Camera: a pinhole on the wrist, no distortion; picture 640 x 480 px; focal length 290.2 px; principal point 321.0 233.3 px. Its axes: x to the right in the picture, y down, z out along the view. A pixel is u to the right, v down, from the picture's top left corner.
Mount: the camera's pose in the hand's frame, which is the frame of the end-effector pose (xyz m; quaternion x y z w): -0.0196 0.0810 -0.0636 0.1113 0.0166 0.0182 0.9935
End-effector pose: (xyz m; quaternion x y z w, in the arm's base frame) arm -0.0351 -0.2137 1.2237 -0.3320 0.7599 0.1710 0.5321
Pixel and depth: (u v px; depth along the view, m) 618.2 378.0 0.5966
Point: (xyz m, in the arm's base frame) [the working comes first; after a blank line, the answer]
In the camera's frame: 0.6110 0.2975 0.5966

0.0488 0.1291 0.4304
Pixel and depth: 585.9 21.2 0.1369
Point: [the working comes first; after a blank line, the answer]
In the camera's frame: 0.1250 -0.1001 0.1369

-0.0001 -0.2534 1.1064
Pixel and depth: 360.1 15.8 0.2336
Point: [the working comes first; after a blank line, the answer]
In the camera's frame: 0.0315 -0.1751 0.2336

0.1418 -0.2468 1.1660
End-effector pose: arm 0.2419 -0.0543 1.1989 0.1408 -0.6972 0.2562 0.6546
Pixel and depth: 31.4 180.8 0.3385
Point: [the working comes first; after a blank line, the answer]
In the camera's frame: -0.3378 -0.0612 0.3385

0.0922 -0.2995 0.8701
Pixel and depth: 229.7 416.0 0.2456
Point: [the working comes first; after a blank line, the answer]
In the camera's frame: -0.0773 0.1546 0.2456

-0.0197 -0.0375 1.0749
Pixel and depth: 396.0 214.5 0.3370
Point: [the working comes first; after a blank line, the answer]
In the camera's frame: 0.0871 -0.0218 0.3370

0.0230 -0.1918 1.2772
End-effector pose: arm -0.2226 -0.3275 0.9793 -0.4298 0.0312 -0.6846 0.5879
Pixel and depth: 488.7 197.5 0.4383
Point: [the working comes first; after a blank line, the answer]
In the camera's frame: 0.2533 -0.0541 0.4383

-0.0374 -0.3594 1.3663
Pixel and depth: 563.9 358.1 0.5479
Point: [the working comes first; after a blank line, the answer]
In the camera's frame: 0.4586 0.2356 0.5479

0.2852 -0.5309 1.4344
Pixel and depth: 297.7 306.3 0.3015
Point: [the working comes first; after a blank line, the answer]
In the camera's frame: -0.0242 0.0758 0.3015

-0.0018 -0.2105 1.0678
